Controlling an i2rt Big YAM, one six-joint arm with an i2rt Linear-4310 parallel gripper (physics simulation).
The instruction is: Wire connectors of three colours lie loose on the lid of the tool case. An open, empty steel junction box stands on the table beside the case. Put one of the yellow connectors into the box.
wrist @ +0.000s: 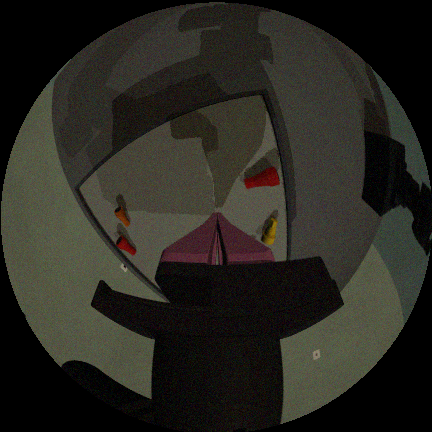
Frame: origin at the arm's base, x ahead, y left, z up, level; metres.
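Seen in the pictures: gripper, fingertip midpoint: (216, 218); arm's base, link origin: (397, 181).
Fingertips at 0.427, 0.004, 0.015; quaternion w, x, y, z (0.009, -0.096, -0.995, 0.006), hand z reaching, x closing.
Offsets run from my fingertips to a thing's top centre, as dx, dy, dz. "spot": to the spot under its first point. Level surfaces: height alone.
The case lid @[spot: +0.043, -0.048, -0.009] (155, 175) is a pale panel with a dark rim. A yellow connector @[-0.050, +0.028, +0.006] (270, 232) lies on it near the right rim, to the right of my fingertips and apart from them. My gripper (216, 218) is shut, with its pink fingertips together and nothing between them, over the lid. A larger red connector @[-0.042, -0.028, +0.007] (262, 178) lies farther up by the right rim. An orange connector @[+0.096, -0.019, +0.003] (122, 217) and a smaller red connector @[+0.117, +0.020, +0.007] (126, 246) lie near the left rim. The gripper body hides the near part of the lid. I cannot make out the steel junction box in this view.
A dark grey surface @[dz -0.095] (325, 150) surrounds the far and right sides of the lid. A black object (384, 172) stands at the right edge of the view. The greenish floor (40, 225) shows at the left and below, with small pale markers (316, 354) (124, 267). Shadows fall across the lid.
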